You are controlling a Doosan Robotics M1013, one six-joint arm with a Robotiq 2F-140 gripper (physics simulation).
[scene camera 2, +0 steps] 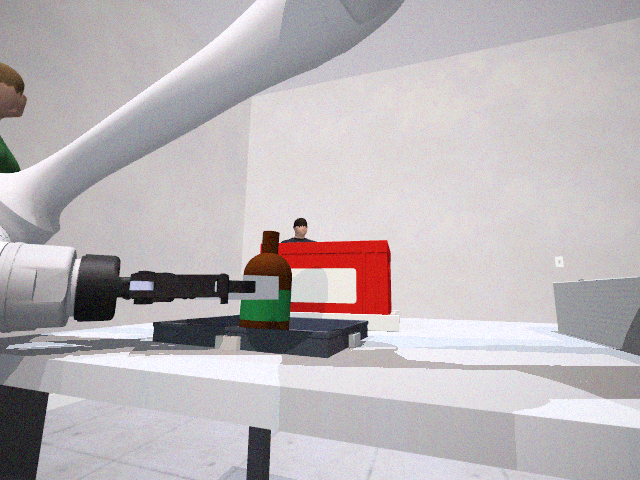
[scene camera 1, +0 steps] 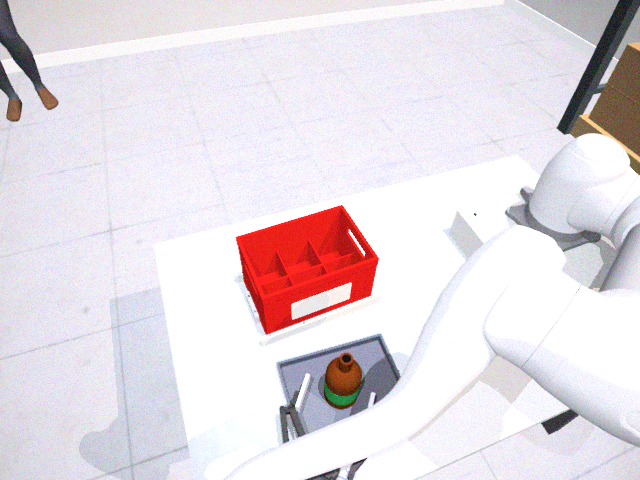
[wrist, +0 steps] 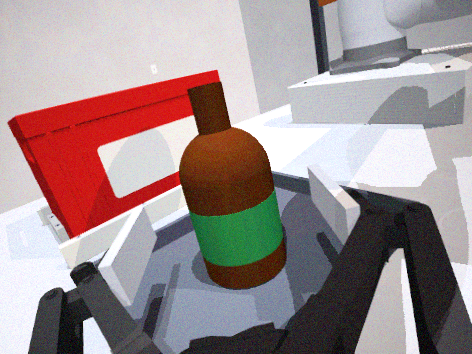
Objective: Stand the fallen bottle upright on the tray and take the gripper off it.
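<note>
The brown bottle with a green band stands upright on the dark grey tray, its base on the tray floor and its neck up. My gripper is open and level. Its two pale finger pads stand on either side of the bottle at about the height of the green band, with a gap on each side. In the second scene view the near pad hides part of the bottle. The arm hides the tray's near right part in the first scene view.
A red crate with compartments stands on a low pale base behind the tray. The arm's white link crosses over the table on the right. A pale block stands near the arm's base. People stand beyond the table.
</note>
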